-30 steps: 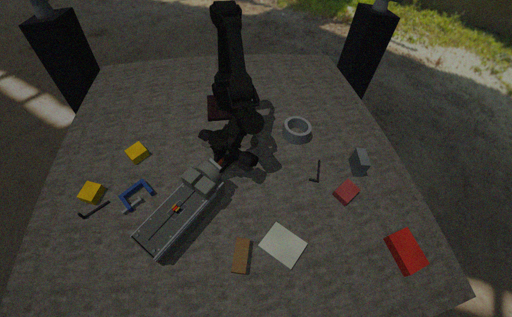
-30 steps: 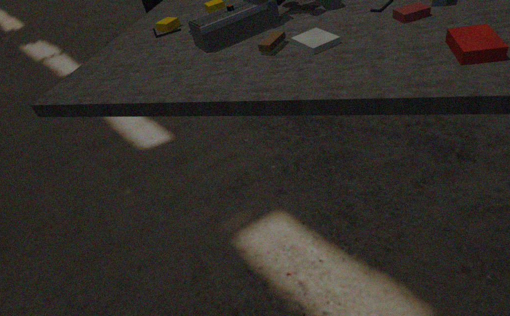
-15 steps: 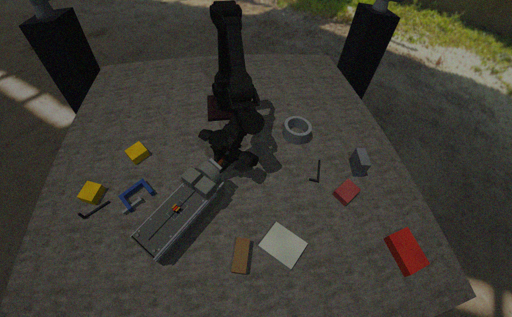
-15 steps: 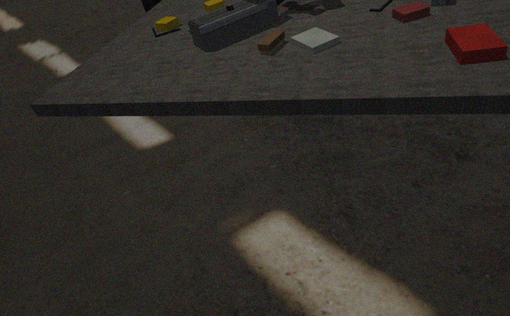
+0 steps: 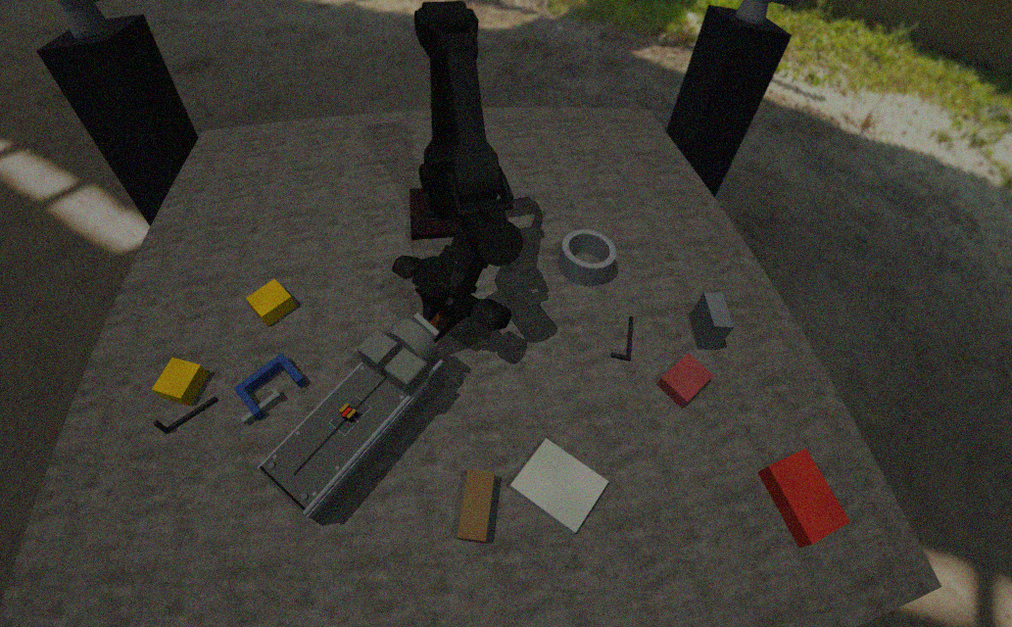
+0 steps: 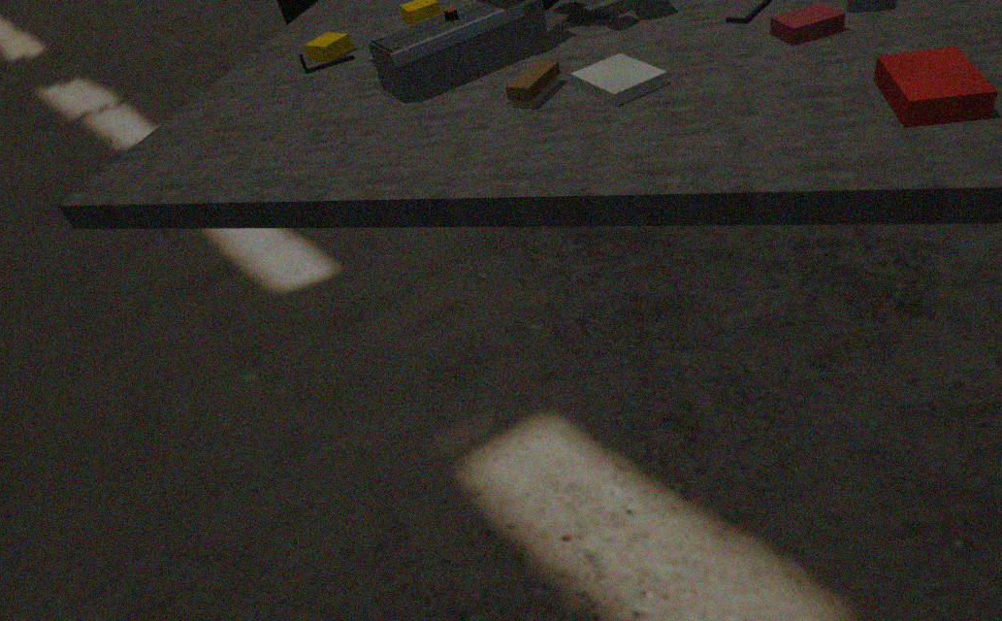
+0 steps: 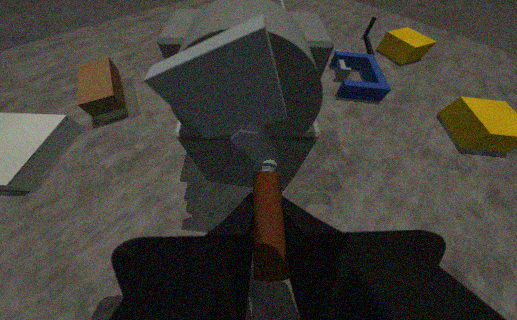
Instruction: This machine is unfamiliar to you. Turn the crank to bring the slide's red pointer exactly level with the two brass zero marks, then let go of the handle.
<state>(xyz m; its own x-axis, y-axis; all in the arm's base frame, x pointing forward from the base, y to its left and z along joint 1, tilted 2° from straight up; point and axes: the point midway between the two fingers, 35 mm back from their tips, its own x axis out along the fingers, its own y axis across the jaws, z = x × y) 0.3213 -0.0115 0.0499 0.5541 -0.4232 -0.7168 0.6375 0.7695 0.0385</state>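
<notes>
The brown crank handle is 30 mm above my gripper tip, 10 mm to the left of it and 10 mm behind it. Also, from my gripper tip: white plate 220 mm ahead, 170 mm to the left, 20 mm below; then red pointer 140 mm ahead, 100 mm to the right, 50 mm above; then brown block 240 mm ahead, 60 mm to the left, 20 mm below.
</notes>
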